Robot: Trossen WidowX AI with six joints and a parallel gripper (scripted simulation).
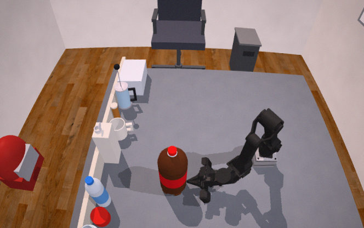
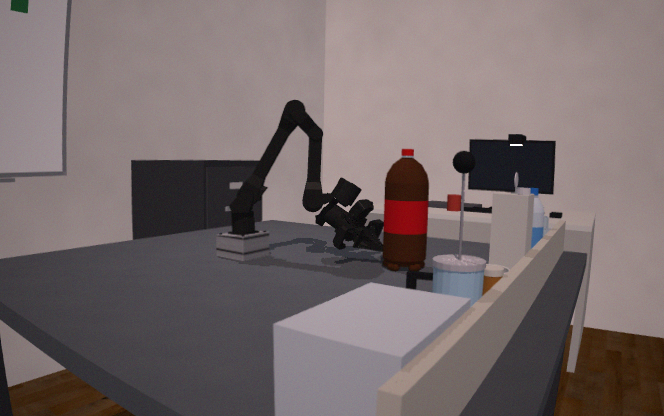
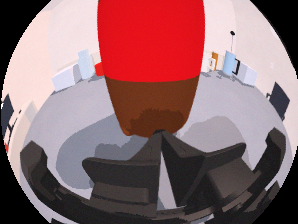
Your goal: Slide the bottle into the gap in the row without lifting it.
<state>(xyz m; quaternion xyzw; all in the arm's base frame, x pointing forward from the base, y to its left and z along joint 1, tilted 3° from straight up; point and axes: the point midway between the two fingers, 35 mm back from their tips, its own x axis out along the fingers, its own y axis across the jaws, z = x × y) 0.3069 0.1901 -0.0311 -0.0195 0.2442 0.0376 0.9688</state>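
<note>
Right now the brown cola bottle is 100 mm above my hand, 80 mm ahead of it and 10 mm to the left of it. The rest, counted from my hand: red cup: 350 mm ahead, 230 mm to the left, 30 mm below; low beige rail: 450 mm ahead, 70 mm to the right; water bottle: 370 mm ahead, 150 mm to the left, 50 mm above.
</note>
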